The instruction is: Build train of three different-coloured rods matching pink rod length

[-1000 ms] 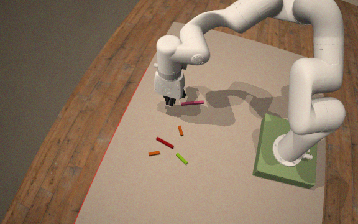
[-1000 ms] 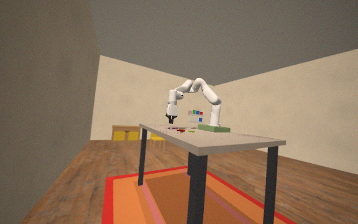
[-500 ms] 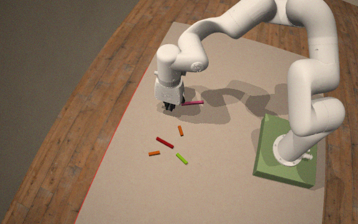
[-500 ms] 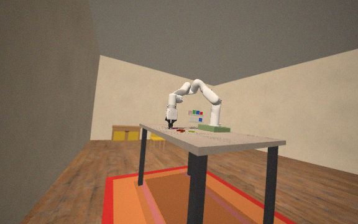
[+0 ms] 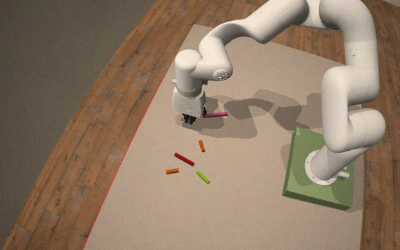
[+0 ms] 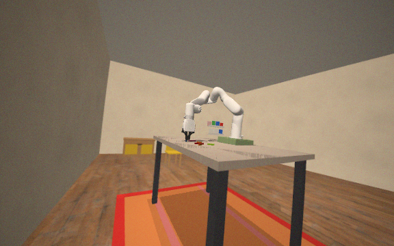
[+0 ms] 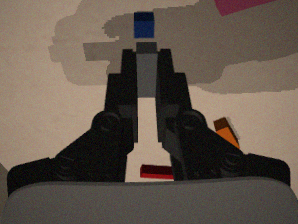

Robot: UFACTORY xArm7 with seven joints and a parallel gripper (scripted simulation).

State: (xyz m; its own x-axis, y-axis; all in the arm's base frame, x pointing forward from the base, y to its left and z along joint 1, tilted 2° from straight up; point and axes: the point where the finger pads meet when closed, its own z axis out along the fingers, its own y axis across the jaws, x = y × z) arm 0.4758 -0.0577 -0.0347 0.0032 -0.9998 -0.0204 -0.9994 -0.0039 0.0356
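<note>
The grey rod lies 2 cm below my hand. Also, from my hand: blue rod (2 cm to the right, 3 cm below); then pink rod (8 cm behind, 6 cm to the right, 3 cm below); then red rod (3 cm behind, 14 cm to the left, 3 cm below).
</note>
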